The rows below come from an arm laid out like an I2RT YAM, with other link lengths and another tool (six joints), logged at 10 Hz.
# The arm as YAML. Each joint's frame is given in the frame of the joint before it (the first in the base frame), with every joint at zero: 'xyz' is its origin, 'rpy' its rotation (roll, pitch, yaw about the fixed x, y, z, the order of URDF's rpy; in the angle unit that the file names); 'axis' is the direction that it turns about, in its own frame. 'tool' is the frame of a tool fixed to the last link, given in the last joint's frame.
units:
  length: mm
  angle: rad
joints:
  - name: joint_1
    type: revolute
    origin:
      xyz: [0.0, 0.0, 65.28]
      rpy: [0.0, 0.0, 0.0]
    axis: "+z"
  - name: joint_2
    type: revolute
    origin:
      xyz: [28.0, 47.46, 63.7]
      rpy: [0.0, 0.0, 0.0]
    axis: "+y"
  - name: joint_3
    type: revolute
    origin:
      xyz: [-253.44, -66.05, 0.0]
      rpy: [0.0, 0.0, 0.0]
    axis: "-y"
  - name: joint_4
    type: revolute
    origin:
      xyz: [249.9, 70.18, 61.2]
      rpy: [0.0, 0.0, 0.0]
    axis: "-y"
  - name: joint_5
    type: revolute
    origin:
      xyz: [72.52, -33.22, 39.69]
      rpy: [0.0, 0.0, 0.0]
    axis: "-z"
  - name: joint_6
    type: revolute
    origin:
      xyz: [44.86, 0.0, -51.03]
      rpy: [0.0, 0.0, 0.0]
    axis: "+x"
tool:
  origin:
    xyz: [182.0, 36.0, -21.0]
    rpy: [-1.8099, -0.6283, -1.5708]
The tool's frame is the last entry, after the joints.
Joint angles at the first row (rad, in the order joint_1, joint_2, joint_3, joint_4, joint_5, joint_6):
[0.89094, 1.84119, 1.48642, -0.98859, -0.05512, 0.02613]
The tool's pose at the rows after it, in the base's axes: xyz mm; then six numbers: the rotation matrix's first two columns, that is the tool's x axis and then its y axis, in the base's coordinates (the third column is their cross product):
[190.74 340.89 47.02 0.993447 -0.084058 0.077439 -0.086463 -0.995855 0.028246]
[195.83 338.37 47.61 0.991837 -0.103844 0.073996 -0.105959 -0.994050 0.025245]
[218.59 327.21 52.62 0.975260 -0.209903 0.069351 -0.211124 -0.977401 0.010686]
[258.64 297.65 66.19 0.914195 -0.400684 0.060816 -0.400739 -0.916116 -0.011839]
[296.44 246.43 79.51 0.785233 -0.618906 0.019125 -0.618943 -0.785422 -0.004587]
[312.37 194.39 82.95 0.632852 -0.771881 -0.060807 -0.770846 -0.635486 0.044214]
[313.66 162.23 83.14 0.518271 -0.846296 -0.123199 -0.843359 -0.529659 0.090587]
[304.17 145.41 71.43 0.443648 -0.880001 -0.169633 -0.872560 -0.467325 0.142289]
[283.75 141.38 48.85 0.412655 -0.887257 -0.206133 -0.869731 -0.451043 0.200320]
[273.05 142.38 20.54 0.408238 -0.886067 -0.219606 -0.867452 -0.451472 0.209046]
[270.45 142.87 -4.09 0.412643 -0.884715 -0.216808 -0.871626 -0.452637 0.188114]
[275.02 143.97 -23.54 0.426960 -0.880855 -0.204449 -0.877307 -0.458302 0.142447]
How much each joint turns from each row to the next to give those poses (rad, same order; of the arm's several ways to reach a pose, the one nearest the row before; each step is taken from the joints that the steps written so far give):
[-0.00382, -0.00002, -0.00002, -0.00993, -0.00039, 0.00076]
[-0.01679, -0.00076, 0.00039, -0.00038, -0.00381, 0.00382]
[-0.06674, -0.01257, 0.00001, -0.00037, -0.00267, 0.04159]
[-0.13010, -0.03546, 0.00267, -0.01830, -0.00153, 0.07209]
[-0.17815, -0.03132, 0.01102, -0.06104, -0.01526, 0.08277]
[-0.17699, -0.00457, 0.00463, -0.07976, -0.04692, 0.04884]
[-0.11561, 0.00039, -0.00651, -0.05566, -0.03967, 0.02288]
[-0.06255, 0.00002, -0.05414, -0.00878, -0.02594, 0.01412]
[-0.01564, 0.00000, -0.09918, 0.03127, -0.01640, 0.00458]
[0.00039, 0.00037, -0.11788, 0.10528, -0.01030, 0.00153]
[0.00000, 0.00001, -0.10034, 0.12171, -0.00382, 0.00000]
[-0.00001, -0.00001, -0.08011, 0.12740, -0.00267, -0.00497]

